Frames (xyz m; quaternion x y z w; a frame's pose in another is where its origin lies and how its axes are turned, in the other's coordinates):
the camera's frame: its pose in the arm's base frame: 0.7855 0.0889 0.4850 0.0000 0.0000 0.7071 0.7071
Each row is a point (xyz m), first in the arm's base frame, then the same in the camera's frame.
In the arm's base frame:
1: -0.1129 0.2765 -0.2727
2: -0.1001 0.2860 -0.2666
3: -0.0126 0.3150 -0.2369
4: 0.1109 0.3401 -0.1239
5: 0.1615 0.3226 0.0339
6: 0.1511 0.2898 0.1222
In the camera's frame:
1: 0.1876 0.8984 -0.7577
2: 0.1971 0.8856 -0.7516
3: 0.2261 0.7981 -0.7219
4: 0.2512 0.6746 -0.6089
5: 0.2337 0.6240 -0.4511
6: 0.2009 0.6344 -0.3628

